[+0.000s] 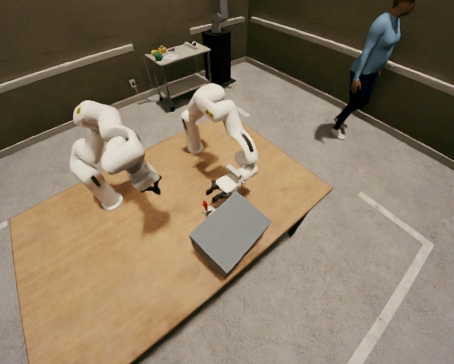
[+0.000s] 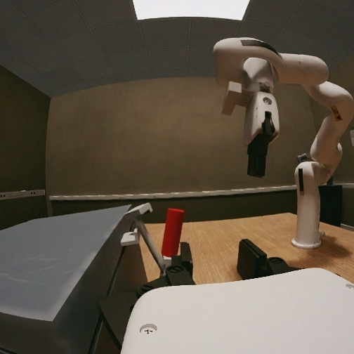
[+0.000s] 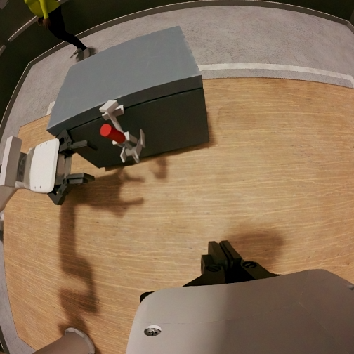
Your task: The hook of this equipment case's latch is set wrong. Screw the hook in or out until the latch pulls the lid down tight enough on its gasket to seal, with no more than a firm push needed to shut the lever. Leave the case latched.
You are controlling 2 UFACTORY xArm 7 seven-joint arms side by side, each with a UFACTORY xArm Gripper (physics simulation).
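Seen in the pictures: left gripper, fingertip midpoint: [image 1: 209,197]; right gripper, fingertip midpoint: [image 1: 159,193]; left arm's base at its link origin: [image 1: 195,147]; right arm's base at its link origin: [image 1: 112,201].
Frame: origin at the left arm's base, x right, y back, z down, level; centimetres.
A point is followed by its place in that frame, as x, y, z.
The grey case [image 1: 230,232] {31.5, -72.5, -21.5} [image 2: 55,250] [image 3: 130,65] stands on the table with its lid down; a dark seam shows beneath the lid. On its front, the latch's red lever [image 1: 205,205] {31.5, -55.6, -22.9} [image 2: 173,232] [image 3: 112,133] sticks up and outward, unlatched in pose. A pale rod with a hook head [image 2: 139,210] [image 3: 111,106] reaches up to the lid edge; whether it is engaged is unclear. My left gripper [image 1: 210,195] {26.4, -51.8, -20.3} [image 2: 213,256] [image 3: 91,160] is open and empty beside the latch, one finger near the lever's base. My right gripper [image 1: 159,191] {44.3, -38.3, -27.1} [image 2: 255,175] [image 3: 216,256] is shut and empty, above the table, away from the case.
The wooden table [image 1: 100,280] {89.4, -42.1, 0.0} [image 3: 280,190] carries both arm bases and the case, which stands near one long edge. A cart [image 1: 192,51] with small items and a black cabinet [image 1: 217,55] stand behind. A person [image 1: 380,40] in blue is on the floor beyond the table.
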